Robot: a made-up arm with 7 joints. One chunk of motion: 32 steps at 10 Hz.
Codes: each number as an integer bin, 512 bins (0 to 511) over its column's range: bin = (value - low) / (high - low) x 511, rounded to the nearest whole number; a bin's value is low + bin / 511 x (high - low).
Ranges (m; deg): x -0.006..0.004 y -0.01..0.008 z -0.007..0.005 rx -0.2..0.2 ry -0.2..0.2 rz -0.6..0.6
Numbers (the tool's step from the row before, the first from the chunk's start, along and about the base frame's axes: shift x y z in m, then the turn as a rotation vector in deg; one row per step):
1: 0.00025 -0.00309 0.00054 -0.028 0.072 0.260
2: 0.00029 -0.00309 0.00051 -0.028 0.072 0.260
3: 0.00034 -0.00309 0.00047 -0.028 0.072 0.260
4: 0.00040 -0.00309 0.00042 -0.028 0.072 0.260
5: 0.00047 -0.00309 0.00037 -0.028 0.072 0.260
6: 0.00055 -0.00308 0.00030 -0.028 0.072 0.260
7: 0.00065 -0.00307 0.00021 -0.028 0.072 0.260
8: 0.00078 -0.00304 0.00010 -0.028 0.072 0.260
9: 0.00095 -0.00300 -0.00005 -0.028 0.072 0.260
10: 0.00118 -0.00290 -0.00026 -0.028 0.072 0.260
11: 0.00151 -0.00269 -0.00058 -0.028 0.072 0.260
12: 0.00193 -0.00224 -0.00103 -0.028 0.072 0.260
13: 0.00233 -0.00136 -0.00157 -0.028 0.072 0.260
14: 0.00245 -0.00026 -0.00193 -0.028 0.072 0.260
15: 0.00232 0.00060 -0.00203 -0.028 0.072 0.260
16: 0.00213 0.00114 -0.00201 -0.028 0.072 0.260
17: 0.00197 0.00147 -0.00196 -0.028 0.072 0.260
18: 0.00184 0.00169 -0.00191 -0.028 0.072 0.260
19: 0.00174 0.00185 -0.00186 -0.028 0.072 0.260
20: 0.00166 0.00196 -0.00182 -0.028 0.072 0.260
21: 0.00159 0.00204 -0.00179 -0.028 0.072 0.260
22: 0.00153 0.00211 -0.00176 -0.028 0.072 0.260
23: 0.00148 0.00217 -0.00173 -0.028 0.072 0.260
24: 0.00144 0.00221 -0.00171 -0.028 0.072 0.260
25: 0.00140 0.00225 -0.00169 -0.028 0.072 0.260
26: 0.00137 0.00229 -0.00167 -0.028 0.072 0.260
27: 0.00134 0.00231 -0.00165 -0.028 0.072 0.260
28: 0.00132 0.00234 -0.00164 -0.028 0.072 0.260
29: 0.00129 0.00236 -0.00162 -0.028 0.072 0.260
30: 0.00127 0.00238 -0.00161 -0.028 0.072 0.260
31: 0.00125 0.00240 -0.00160 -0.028 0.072 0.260
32: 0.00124 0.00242 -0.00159 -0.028 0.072 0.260
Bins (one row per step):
1: 319 196 321 220 347 366
2: 321 196 320 220 347 366
3: 324 196 318 220 347 366
4: 327 196 316 220 347 366
5: 331 196 314 220 347 366
6: 335 196 311 220 347 366
7: 340 197 307 220 347 366
8: 346 198 302 220 347 366
9: 355 199 296 220 347 366
10: 367 202 287 220 347 366
11: 384 208 273 220 347 366
12: 405 220 254 220 347 366
13: 426 245 231 220 347 366
14: 432 277 216 220 347 366
15: 425 301 212 220 347 366
16: 415 316 212 220 347 366
17: 407 326 215 220 347 366
18: 401 332 217 220 347 366
19: 396 336 219 220 347 366
20: 391 340 221 220 347 366
21: 388 342 222 220 347 366
22: 385 344 223 220 347 366
23: 382 345 224 220 347 366
24: 380 347 225 220 347 366
25: 378 348 226 220 347 366
26: 377 349 227 220 347 366
27: 375 349 228 220 347 366
28: 374 350 228 220 347 366
29: 373 351 229 220 347 366
30: 371 351 230 220 347 366
31: 370 352 230 220 347 366
32: 370 353 230 220 347 366

